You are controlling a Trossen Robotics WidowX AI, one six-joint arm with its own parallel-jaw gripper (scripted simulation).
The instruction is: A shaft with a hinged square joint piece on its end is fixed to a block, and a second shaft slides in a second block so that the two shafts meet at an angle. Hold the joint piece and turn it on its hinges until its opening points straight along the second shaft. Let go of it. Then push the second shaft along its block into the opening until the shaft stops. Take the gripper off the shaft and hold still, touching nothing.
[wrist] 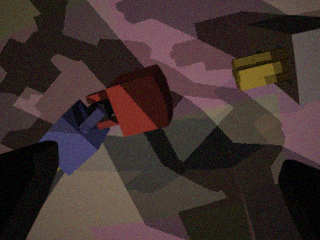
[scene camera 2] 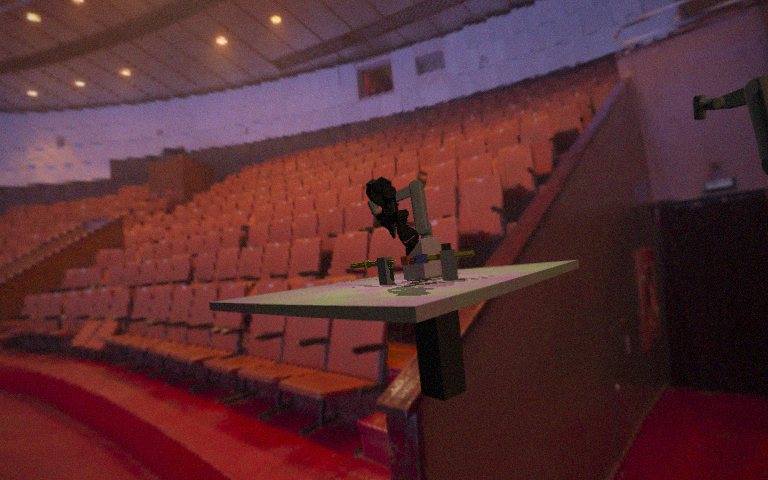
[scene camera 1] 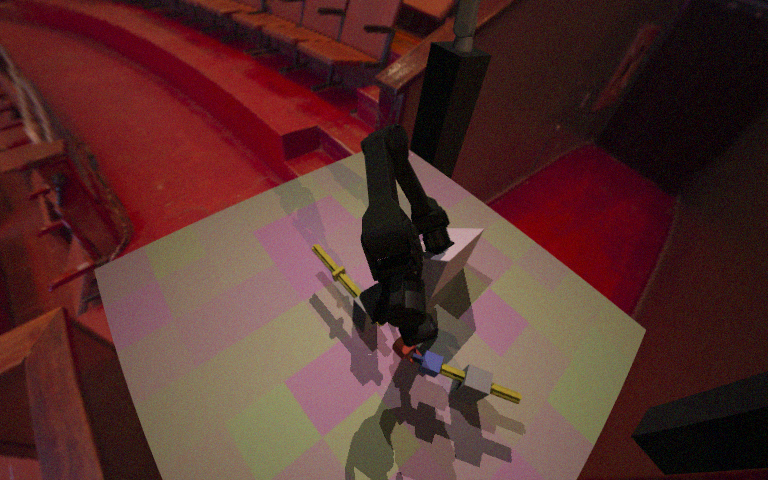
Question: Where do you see a red square joint piece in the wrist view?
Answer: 141,100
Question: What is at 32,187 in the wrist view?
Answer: My gripper.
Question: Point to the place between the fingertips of my gripper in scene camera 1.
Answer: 401,318
